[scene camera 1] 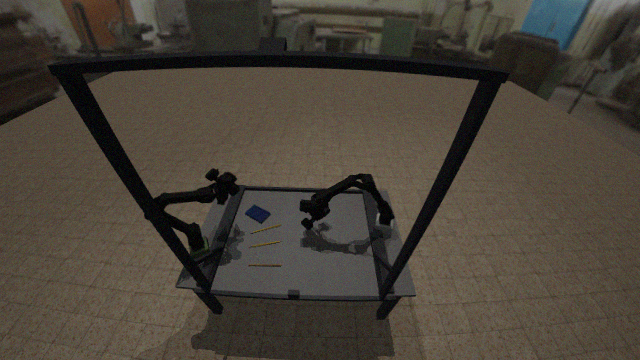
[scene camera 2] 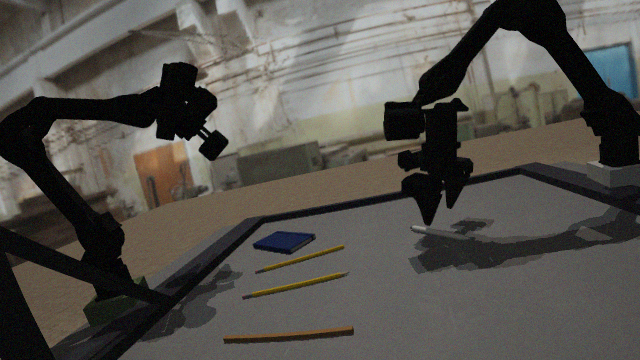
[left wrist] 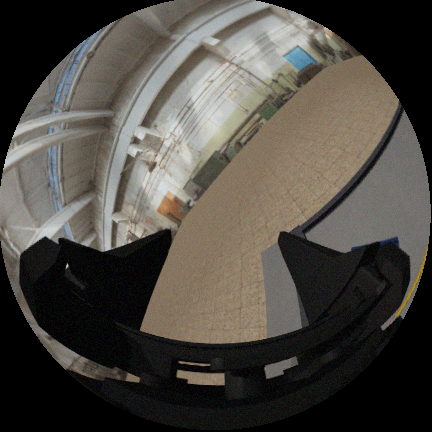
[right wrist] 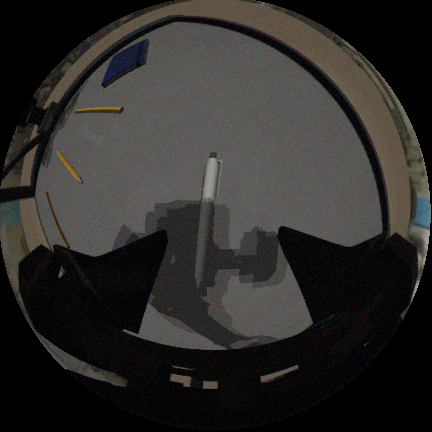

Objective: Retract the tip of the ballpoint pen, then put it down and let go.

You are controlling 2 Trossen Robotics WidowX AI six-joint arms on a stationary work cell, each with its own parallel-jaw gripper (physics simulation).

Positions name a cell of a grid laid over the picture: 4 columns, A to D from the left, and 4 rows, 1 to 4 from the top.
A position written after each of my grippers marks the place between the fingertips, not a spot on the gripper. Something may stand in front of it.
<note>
My left gripper (scene camera 2: B2) is open, holding nothing. A blue notebook (scene camera 2: B3) rests on the table. Further things: my right gripper (scene camera 2: C3) and a green object (scene camera 2: A4).
The blue notebook is seen too in the right wrist view (right wrist: B1). My left gripper is seen too in the left wrist view (left wrist: C3). My right gripper shows as well in the right wrist view (right wrist: C3).
</note>
